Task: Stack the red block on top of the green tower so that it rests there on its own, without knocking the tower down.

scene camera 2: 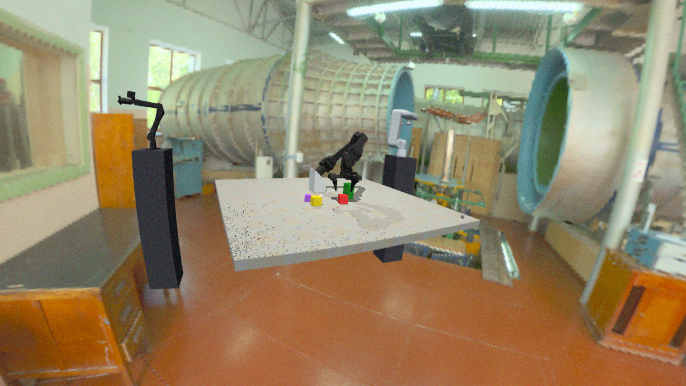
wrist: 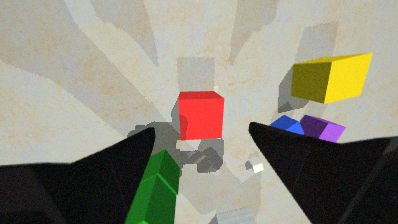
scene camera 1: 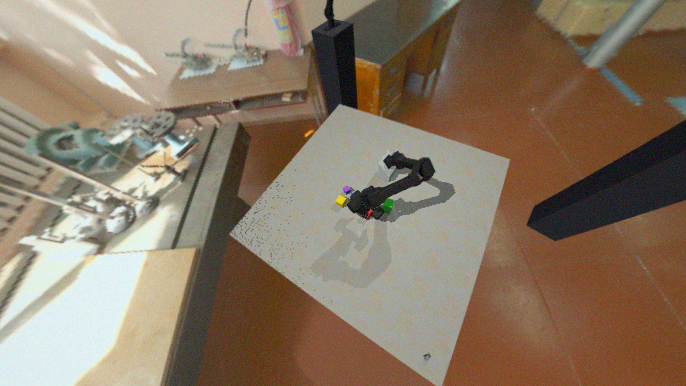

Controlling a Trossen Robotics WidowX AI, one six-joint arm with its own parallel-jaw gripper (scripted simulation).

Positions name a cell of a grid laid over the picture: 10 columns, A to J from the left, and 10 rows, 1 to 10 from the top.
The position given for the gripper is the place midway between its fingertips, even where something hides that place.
Observation:
The gripper (wrist: F6) is open, with nothing in its grasp. Further things: a red block (wrist: F6), a yellow block (wrist: I4) and a purple block (wrist: H6).

